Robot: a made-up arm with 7 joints.
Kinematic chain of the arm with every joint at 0, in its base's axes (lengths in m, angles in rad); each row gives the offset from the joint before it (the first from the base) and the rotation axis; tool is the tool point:
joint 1: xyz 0 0 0.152 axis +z
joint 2: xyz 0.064 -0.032 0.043 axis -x
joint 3: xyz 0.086 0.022 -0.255 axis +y
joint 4: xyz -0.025 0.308 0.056 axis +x
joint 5: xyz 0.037 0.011 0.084 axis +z
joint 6: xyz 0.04 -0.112 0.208 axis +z
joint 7: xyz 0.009 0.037 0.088 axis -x
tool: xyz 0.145 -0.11 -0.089
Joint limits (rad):
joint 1: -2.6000..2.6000
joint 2: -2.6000..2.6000
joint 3: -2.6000..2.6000
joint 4: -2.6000..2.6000
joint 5: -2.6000..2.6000
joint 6: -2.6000..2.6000
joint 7: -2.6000..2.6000
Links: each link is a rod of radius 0.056 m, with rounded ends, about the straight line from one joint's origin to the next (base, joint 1, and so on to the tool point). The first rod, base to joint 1, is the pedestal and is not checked.
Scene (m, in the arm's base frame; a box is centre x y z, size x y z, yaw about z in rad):
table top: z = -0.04
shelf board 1: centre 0.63 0.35 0.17 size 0.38 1 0.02 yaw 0.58
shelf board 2: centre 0.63 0.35 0.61 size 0.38 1 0.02 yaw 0.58
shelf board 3: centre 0.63 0.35 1.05 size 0.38 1 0.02 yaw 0.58
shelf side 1: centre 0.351 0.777 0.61 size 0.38 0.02 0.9 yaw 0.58
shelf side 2: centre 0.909 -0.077 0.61 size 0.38 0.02 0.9 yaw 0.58
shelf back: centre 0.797 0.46 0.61 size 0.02 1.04 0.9 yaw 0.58
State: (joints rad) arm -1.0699 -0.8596 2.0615 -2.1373 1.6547 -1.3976 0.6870
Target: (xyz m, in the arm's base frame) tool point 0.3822 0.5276 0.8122
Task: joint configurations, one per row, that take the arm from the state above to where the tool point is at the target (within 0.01 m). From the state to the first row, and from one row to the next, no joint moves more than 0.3 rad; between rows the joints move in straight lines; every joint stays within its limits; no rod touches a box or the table.
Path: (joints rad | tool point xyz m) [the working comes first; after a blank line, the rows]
Joints at the target: -0.5851 -1.3276 1.9913 -1.8174 1.4631 -1.4059 1.0840
Straight joint move there: touches shelf board 2.

1: -1.2991 -0.8600 2.3289 -2.3556 1.9191 -1.2626 0.5373 | 0.4316 0.3728 0.4023
2: -1.5283 -0.8603 2.5963 -2.5739 2.1836 -1.1276 0.3876 | 0.2576 0.2415 0.3977
3: -1.3217 -1.0755 2.5006 -2.4477 2.0335 -1.1989 0.5477 | 0.2579 0.3304 0.5127
4: -1.1152 -1.2906 2.4050 -2.3215 1.8834 -1.2702 0.7079 | 0.2167 0.3817 0.6554
5: -0.9086 -1.5057 2.3094 -2.1953 1.7333 -1.3414 0.8681 | 0.1452 0.3723 0.8122
6: -0.7469 -1.4166 2.1503 -2.0064 1.5982 -1.3737 0.9760 | 0.2685 0.4484 0.8342
7: -0.5851 -1.3276 1.9913 -1.8174 1.4631 -1.4059 1.0840 | 0.3822 0.5276 0.8122

